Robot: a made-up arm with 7 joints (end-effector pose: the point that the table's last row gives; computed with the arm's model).
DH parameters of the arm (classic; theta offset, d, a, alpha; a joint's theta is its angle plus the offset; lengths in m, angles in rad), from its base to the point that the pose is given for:
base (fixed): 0 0 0 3.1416
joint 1: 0 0.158 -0.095 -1.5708
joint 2: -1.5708 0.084 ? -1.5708
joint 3: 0 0.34 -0.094 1.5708
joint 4: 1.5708 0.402 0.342 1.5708
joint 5: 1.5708 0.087 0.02 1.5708
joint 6: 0 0.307 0.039 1.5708
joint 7: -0.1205 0 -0.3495 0
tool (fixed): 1.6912 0.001 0 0
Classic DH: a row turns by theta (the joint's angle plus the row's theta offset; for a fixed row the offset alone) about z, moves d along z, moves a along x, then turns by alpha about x.
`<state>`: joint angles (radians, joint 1 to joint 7).
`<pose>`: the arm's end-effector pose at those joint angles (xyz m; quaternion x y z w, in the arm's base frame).
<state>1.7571 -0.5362 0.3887 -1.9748 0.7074 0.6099 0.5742</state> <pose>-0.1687 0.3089 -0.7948 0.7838 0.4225 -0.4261 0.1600</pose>
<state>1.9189 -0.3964 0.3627 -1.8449 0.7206 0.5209 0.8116</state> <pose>-0.1871 0.1812 -0.7701 0.8058 0.2350 -0.4741 0.2660</pose>
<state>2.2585 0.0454 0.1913 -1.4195 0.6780 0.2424 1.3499</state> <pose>-0.4454 0.0420 -0.5388 0.5868 -0.0864 -0.5748 0.5637</pose>
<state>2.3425 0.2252 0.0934 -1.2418 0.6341 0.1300 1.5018</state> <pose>-0.5452 0.0648 -0.3986 0.4501 -0.0969 -0.5936 0.6600</pose>
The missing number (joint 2, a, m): 0.064
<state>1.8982 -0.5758 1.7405 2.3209 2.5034 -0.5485 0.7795</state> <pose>-0.3638 0.4431 -0.9130 -0.2514 0.5976 0.3004 0.6995</pose>
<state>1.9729 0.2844 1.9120 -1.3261 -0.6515 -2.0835 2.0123</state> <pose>0.0194 -0.4848 -0.3742 -0.5527 0.1707 0.4542 0.6776</pose>
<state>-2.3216 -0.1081 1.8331 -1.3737 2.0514 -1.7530 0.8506</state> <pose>-0.1397 -0.2005 -0.5984 0.7694 -0.1054 -0.3832 0.5001</pose>
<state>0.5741 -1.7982 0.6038 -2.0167 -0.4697 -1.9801 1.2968</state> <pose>-0.6573 -0.0245 -0.0858 -0.7026 0.1472 -0.6961 0.0031</pose>
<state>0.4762 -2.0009 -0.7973 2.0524 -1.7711 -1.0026 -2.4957</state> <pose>0.1657 0.2253 -0.1729 0.4512 -0.3683 -0.2533 0.7724</pose>
